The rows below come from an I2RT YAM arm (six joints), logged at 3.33 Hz.
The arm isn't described. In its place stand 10 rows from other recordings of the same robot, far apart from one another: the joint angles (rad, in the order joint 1, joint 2, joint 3, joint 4, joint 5, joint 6), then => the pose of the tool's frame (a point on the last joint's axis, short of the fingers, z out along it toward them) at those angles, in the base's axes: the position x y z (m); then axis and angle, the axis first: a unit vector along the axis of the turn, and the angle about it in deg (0 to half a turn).
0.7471 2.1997 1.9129 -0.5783 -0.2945 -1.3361 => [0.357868 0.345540 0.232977 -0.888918 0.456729 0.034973 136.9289]
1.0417 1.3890 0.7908 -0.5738 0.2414 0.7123 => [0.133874 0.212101 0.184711 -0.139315 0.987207 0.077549 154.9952]
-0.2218 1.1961 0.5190 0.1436 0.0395 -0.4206 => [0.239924 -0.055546 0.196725 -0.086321 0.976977 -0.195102 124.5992]
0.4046 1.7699 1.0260 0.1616 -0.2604 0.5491 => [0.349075 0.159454 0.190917 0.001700 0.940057 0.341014 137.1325]
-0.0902 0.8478 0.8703 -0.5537 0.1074 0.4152 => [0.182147 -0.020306 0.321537 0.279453 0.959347 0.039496 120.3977]
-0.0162 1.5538 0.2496 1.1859 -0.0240 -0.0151 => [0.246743 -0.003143 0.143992 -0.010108 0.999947 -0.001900 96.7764]
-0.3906 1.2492 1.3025 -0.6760 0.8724 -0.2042 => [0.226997 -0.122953 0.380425 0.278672 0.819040 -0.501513 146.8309]
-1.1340 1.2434 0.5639 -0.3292 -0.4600 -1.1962 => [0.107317 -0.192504 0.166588 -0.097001 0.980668 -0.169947 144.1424]
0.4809 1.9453 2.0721 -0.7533 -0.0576 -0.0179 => [0.389816 0.205701 0.385479 -0.258342 0.955308 0.143684 128.2257]
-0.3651 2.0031 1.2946 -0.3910 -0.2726 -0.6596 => [0.381590 -0.135596 0.142874 -0.179196 0.983812 0.001831 149.1024]
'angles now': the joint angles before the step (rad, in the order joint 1, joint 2, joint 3, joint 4, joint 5, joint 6). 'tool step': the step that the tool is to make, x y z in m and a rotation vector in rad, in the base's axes. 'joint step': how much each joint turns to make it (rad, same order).
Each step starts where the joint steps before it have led.
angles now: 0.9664 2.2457 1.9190 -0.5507 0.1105 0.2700
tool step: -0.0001 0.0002 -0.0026 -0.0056 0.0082 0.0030
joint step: 0.0001 0.0048 0.0002 -0.0047 -0.0046 0.0000
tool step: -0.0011 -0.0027 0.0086 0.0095 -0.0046 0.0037
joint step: -0.0016 -0.0200 -0.0017 -0.0075 -0.0046 -0.0031
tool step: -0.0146 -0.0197 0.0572 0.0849 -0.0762 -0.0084
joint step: 0.0030 -0.1547 -0.0505 0.0092 0.0183 -0.0016
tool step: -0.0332 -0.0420 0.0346 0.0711 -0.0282 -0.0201
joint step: 0.0092 -0.2390 -0.2186 0.0503 0.0107 0.0322
